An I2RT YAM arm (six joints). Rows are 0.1 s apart.
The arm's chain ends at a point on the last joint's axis. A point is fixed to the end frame.
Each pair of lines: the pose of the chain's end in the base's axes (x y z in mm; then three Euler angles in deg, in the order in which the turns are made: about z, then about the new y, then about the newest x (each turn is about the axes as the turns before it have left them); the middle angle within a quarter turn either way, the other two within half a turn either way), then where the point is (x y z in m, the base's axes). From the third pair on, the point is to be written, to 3 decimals.
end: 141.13 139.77 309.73 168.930 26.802 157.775
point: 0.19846 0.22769 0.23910
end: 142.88 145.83 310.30 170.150 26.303 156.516
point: 0.19707 0.23695 0.24126
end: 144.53 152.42 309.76 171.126 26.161 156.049
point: 0.197 0.245 0.241
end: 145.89 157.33 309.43 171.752 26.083 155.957
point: 0.197 0.251 0.241
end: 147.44 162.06 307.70 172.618 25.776 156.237
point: 0.197 0.256 0.239
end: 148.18 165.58 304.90 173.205 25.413 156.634
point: 0.196 0.259 0.235
